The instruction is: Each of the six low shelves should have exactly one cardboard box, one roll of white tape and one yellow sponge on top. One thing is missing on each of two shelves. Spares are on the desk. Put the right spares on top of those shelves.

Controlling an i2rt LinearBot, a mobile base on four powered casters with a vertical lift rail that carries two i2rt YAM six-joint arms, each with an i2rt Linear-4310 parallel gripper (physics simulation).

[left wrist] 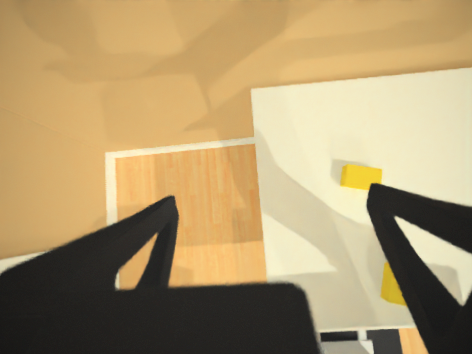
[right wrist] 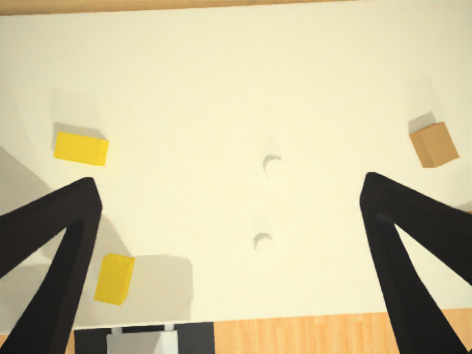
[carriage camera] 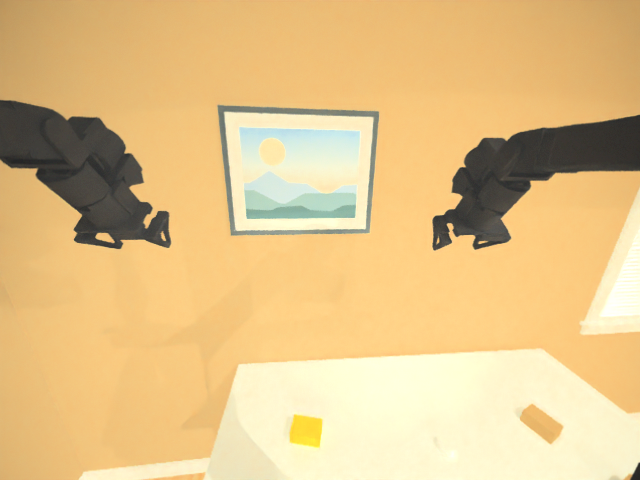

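Note:
A white desk bears the spares. One yellow sponge lies at its left, farther back. A second yellow sponge lies nearer the front edge, partly behind a finger in the left wrist view. Two white tape rolls, one farther back and one nearer, blend into the desk. A cardboard box lies at the right. My left gripper and my right gripper are open and empty, high above the desk. No low shelf shows.
A framed picture hangs on the wall behind the desk. A window is at the right. Wooden floor shows left of the desk in the left wrist view. Part of the robot's base stands at the desk's front edge.

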